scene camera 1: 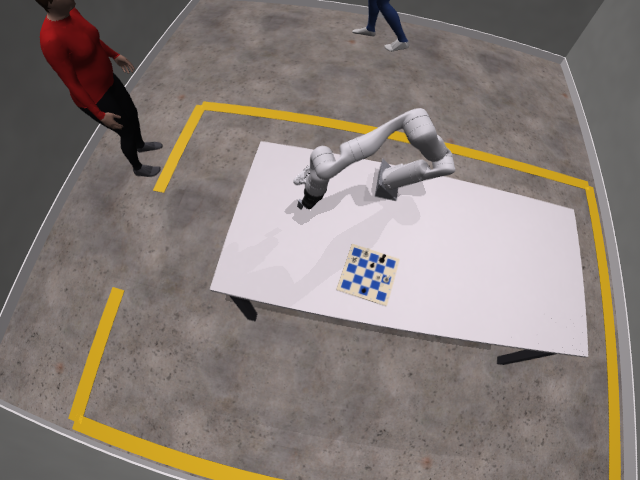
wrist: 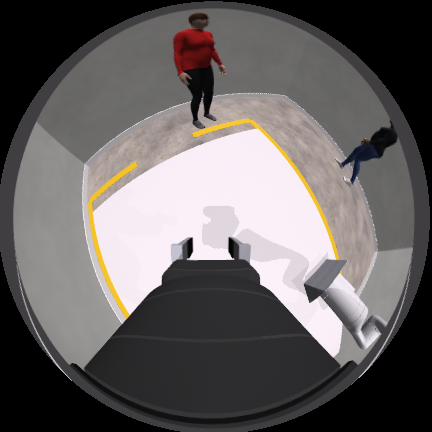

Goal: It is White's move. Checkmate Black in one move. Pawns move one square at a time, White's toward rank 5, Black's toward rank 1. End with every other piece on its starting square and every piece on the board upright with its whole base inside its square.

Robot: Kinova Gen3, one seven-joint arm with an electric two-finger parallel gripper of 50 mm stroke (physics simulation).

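Where they show: gripper, between the fingertips: (scene camera 1: pixel 304 203) (wrist: pixel 210 244); arm's base, origin of its link: (scene camera 1: pixel 387 180) (wrist: pixel 328 284).
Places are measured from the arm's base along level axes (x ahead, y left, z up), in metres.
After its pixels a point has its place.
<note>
The blue and cream chessboard (scene camera 1: pixel 345 284) {x 0.508, y -0.110, z -0.062 m} lies on the table in the scene view. A tall black piece (scene camera 1: pixel 382 258) {x 0.373, y 0.024, z -0.038 m}, a small black piece (scene camera 1: pixel 372 265) {x 0.407, y -0.013, z -0.051 m} and two white pieces (scene camera 1: pixel 366 253) {x 0.363, y -0.047, z -0.039 m} (scene camera 1: pixel 354 259) {x 0.401, y -0.093, z -0.036 m} stand toward its far edge. A small white piece (scene camera 1: pixel 378 277) {x 0.454, y 0.020, z -0.053 m} and a larger white piece (scene camera 1: pixel 386 279) {x 0.459, y 0.053, z -0.044 m} stand side by side toward its right edge. Another black piece (scene camera 1: pixel 363 290) {x 0.522, y -0.034, z -0.050 m} stands near its front edge. The pieces are too small to name surely. My gripper (scene camera 1: pixel 303 206) {x 0.257, y -0.335, z 0.097 m} (wrist: pixel 210 244) {x 0.257, y -0.335, z 0.097 m} is open and empty, over the table, left of and behind the board. The board does not show in the wrist view.
The white table (scene camera 1: pixel 475 268) {x 0.323, y 0.464, z -0.068 m} (wrist: pixel 165 200) {x 0.317, y -0.510, z -0.068 m} carries the arm's base (scene camera 1: pixel 386 190) {x 0.057, y -0.001, z 0.000 m} (wrist: pixel 322 280) {x 0.022, y -0.044, z 0.001 m} at its back edge. A person in red (scene camera 1: pixel 82 56) (wrist: pixel 195 50) stands beyond the left end, and a person in blue trousers (scene camera 1: pixel 385 18) (wrist: pixel 362 152) is behind the table.
</note>
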